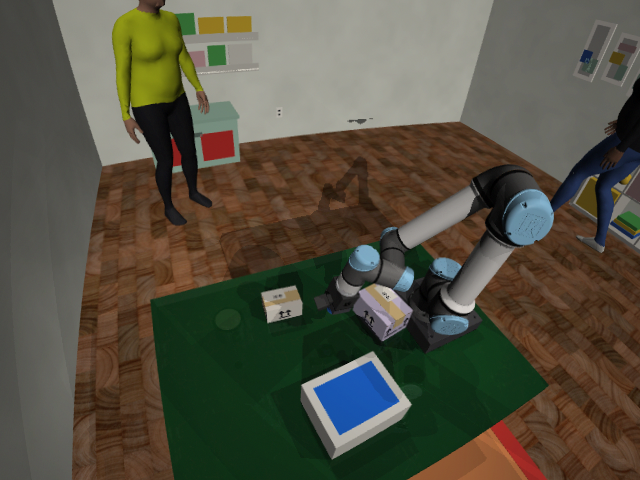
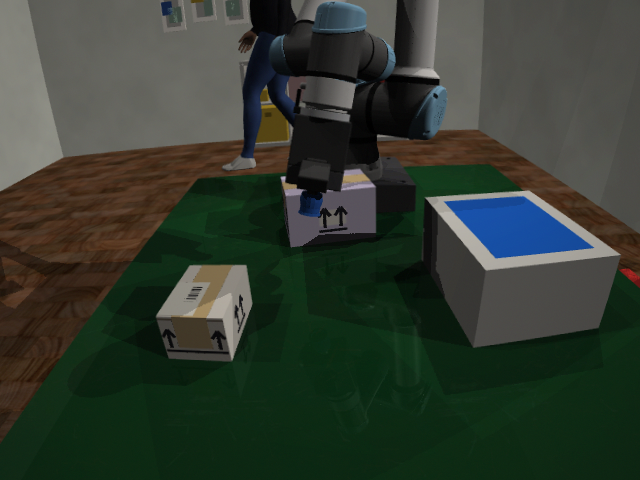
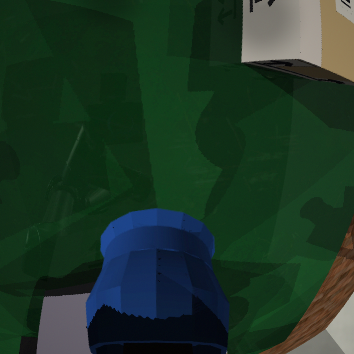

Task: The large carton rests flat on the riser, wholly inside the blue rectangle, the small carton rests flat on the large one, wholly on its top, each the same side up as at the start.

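Note:
The large carton (image 1: 379, 312) (image 2: 356, 201) (image 3: 62, 322), pale lilac with tan tape and up arrows, stands upright on the green table near the robot base. The small carton (image 1: 282, 305) (image 2: 199, 310) (image 3: 280, 27), white with tan tape, stands upright on the table, apart from it. The white riser (image 1: 372, 430) (image 2: 547, 297) bears the blue rectangle (image 1: 356, 396) (image 2: 516, 224), with no carton on it. My blue suction cup (image 1: 330, 311) (image 2: 310, 212) (image 3: 157, 217) is low beside the large carton's arrow-marked side, with nothing on its lip. Any touch between cup and carton is hidden.
The robot base (image 1: 439, 330) (image 2: 397, 191) stands close behind the large carton. The green table (image 1: 206, 387) (image 2: 258, 423) (image 3: 175, 150) bears both cartons and the riser. An orange and red object (image 1: 475, 457) shows at the bottom edge. Two people stand on the floor beyond the table.

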